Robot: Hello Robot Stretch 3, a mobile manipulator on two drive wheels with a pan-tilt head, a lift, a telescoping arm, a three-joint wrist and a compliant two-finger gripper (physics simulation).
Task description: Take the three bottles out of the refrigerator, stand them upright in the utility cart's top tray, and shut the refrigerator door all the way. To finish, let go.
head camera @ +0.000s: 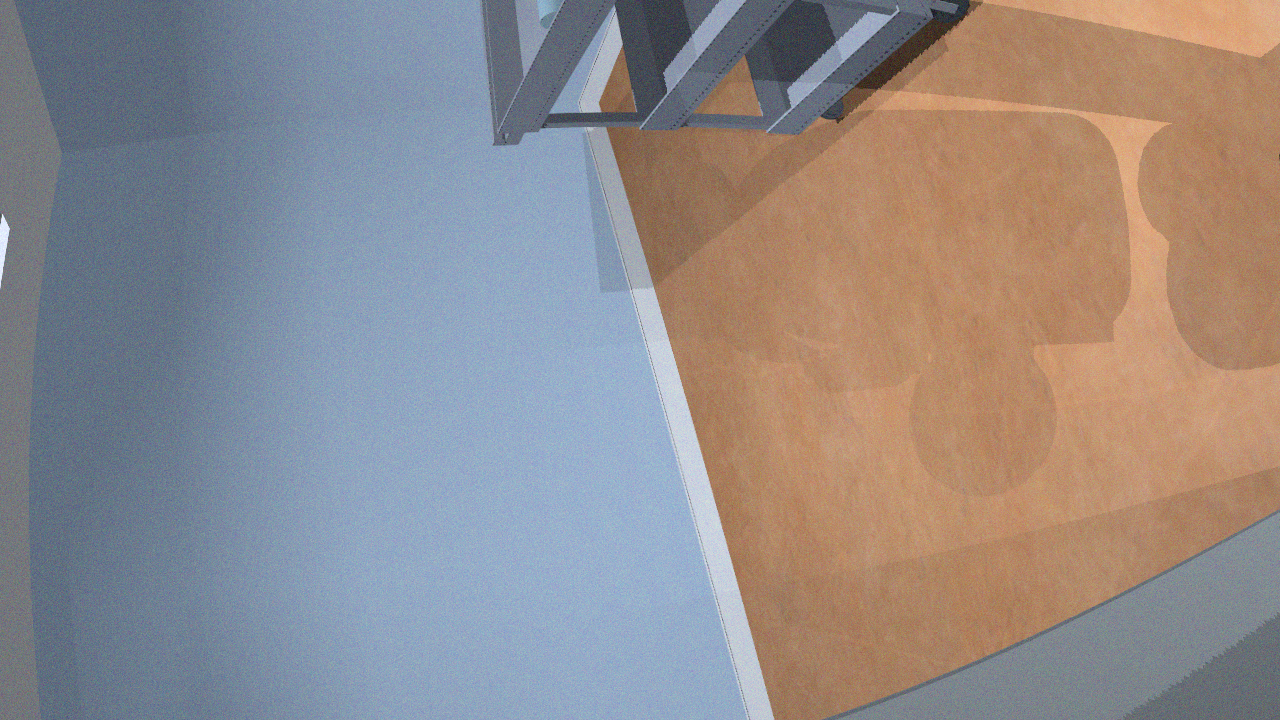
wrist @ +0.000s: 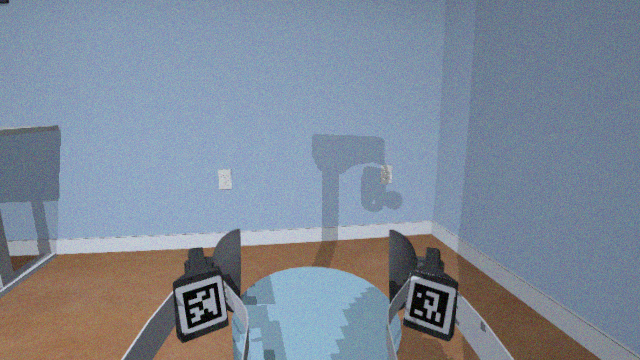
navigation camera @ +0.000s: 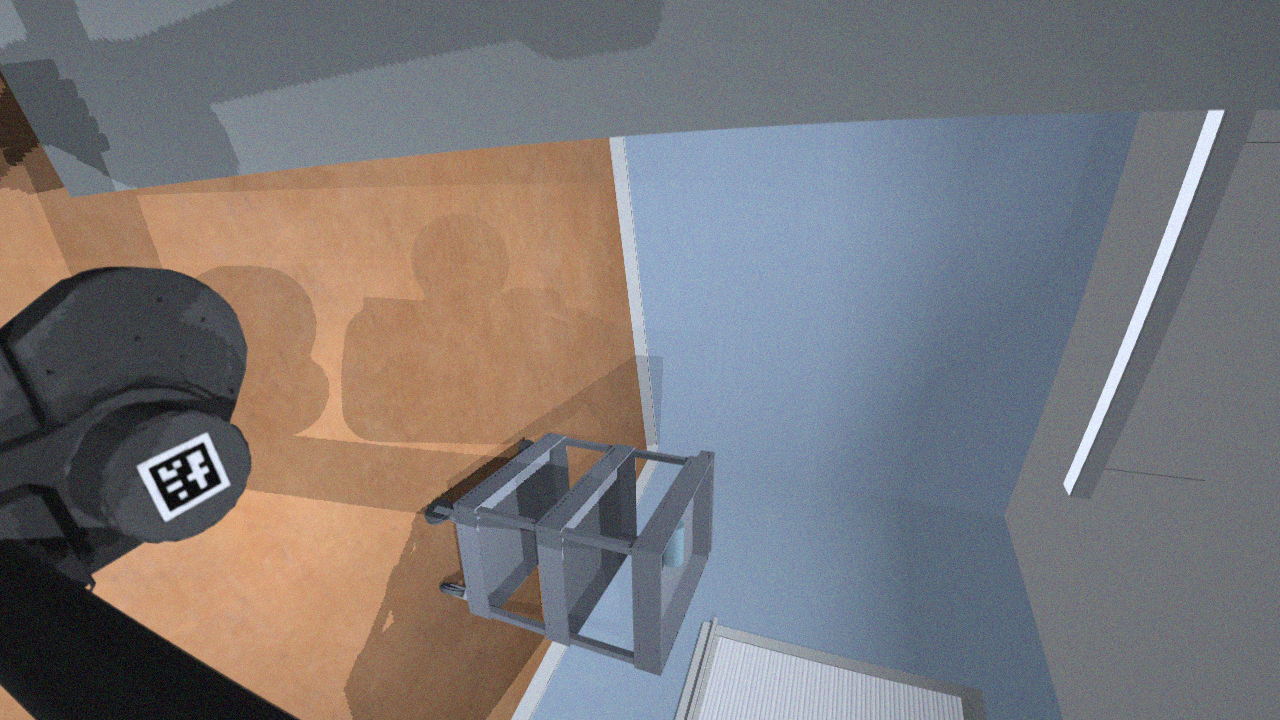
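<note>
My gripper (wrist: 315, 255) is shut on a light-blue bottle (wrist: 312, 320), whose round top shows between the two fingers in the wrist view; its lower part is out of view. The grey utility cart (head camera: 550, 76) (navigation camera: 651, 608) shows at the top of the head view and low in the navigation camera view. A light-blue bottle (head camera: 548, 10) (navigation camera: 674, 544) shows through the frame of its top tray, partly hidden. A large grey surface (head camera: 1056, 662) (navigation camera: 805, 62), seemingly part of the refrigerator, crosses one edge of the head and navigation views. I cannot tell the door's position. A third bottle does not show.
A dark robot part with a square marker (navigation camera: 183, 476) fills the left of the navigation view. A white slatted panel (navigation camera: 832, 680) is on the wall beyond the cart. Blue walls (head camera: 358, 402) (wrist: 150, 100) meet the brown floor (head camera: 850, 268) (wrist: 125, 295). Shadows lie across both.
</note>
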